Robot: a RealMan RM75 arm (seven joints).
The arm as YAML. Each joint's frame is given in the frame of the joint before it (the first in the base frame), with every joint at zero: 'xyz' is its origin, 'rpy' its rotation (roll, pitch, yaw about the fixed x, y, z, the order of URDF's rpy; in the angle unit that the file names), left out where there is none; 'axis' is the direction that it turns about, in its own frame. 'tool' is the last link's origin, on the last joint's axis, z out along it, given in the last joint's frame.
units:
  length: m
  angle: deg
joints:
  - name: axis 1
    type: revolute
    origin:
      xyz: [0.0, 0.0, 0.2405]
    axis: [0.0, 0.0, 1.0]
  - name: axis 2
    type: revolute
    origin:
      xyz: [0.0, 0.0, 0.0]
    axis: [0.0, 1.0, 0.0]
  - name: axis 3
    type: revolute
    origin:
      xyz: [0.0, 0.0, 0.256]
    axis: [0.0, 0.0, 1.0]
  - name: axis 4
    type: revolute
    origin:
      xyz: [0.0, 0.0, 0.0]
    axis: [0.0, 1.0, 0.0]
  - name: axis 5
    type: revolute
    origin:
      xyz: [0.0, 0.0, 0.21]
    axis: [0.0, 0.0, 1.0]
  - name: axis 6
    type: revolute
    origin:
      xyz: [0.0, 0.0, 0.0]
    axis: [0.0, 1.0, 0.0]
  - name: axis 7
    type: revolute
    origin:
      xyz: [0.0, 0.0, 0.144]
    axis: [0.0, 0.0, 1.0]
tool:
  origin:
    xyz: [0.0, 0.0, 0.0]
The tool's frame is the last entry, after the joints.
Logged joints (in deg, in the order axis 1, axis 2, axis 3, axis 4, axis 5, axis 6, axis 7), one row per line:
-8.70 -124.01 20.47 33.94 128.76 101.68 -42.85
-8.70 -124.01 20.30 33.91 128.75 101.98 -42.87
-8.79 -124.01 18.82 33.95 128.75 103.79 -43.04
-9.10 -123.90 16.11 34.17 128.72 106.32 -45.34
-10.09 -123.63 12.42 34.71 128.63 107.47 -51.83
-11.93 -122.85 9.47 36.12 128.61 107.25 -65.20
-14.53 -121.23 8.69 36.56 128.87 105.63 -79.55
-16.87 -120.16 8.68 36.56 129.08 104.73 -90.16
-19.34 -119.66 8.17 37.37 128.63 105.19 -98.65
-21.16 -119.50 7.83 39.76 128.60 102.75 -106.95
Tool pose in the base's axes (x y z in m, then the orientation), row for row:
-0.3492 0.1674 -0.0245 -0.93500 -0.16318 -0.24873 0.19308
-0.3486 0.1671 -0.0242 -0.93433 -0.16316 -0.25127 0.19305
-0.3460 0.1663 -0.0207 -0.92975 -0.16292 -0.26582 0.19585
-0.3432 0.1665 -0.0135 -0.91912 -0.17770 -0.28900 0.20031
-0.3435 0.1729 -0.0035 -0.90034 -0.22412 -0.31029 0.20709
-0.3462 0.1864 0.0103 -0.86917 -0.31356 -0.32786 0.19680
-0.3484 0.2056 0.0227 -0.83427 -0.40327 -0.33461 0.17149
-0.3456 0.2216 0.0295 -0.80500 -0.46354 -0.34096 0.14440
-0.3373 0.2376 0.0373 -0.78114 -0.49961 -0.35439 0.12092
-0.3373 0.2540 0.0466 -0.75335 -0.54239 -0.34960 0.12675
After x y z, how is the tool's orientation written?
As a quaternion, x y z w.
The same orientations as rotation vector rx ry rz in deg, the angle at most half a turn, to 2 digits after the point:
-150.31 -26.23 -39.99
-150.21 -26.23 -40.39
-149.24 -26.15 -42.67
-147.18 -28.46 -46.28
-143.65 -35.76 -49.51
-139.45 -50.31 -52.60
-135.70 -65.60 -54.43
-132.93 -76.54 -56.30
-130.71 -83.60 -59.30
-125.64 -90.46 -58.31

